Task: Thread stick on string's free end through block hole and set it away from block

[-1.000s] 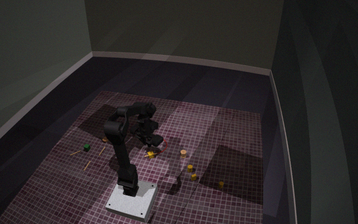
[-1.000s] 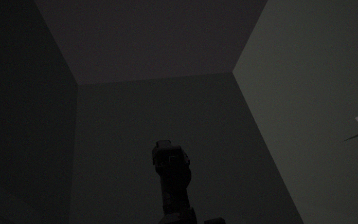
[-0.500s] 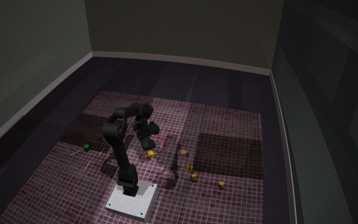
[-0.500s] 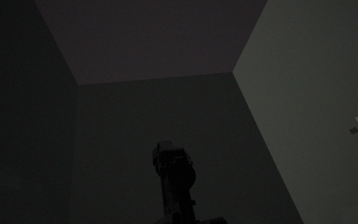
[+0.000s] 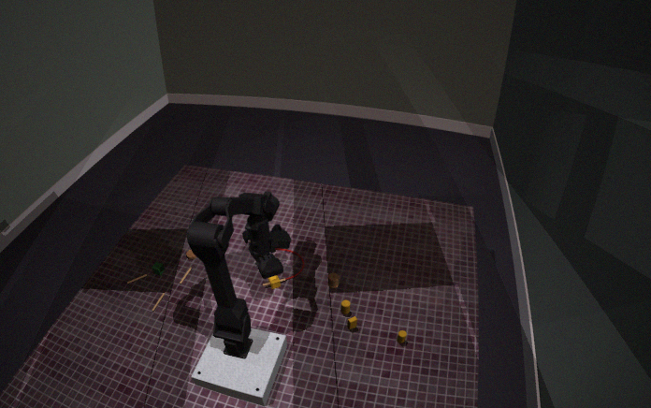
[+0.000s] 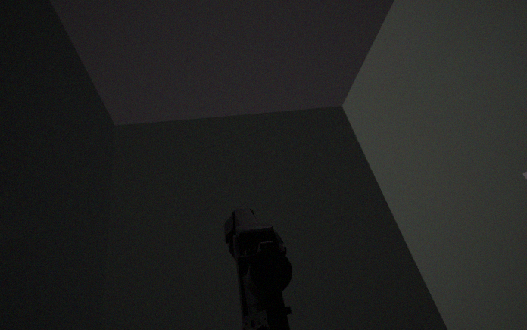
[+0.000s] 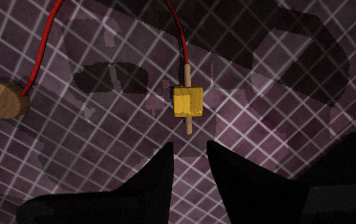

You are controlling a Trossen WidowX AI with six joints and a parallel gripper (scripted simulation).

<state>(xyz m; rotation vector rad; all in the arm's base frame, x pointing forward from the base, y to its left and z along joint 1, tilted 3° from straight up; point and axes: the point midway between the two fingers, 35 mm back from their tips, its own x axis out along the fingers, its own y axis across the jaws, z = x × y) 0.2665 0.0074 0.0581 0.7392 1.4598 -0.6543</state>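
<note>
My gripper tip is now 6 cm above the yellow wooden block, 2 cm to the left of it and 1 cm short of it. Round my gripper tip: round wooden button 17 cm ahead, 10 cm to the left, 7 cm below; then thin wooden stick 6 cm below, 3 cm to the right, 2 cm ahead; then wooden cylinder 20 cm to the right, 6 cm ahead, 5 cm below.
</note>
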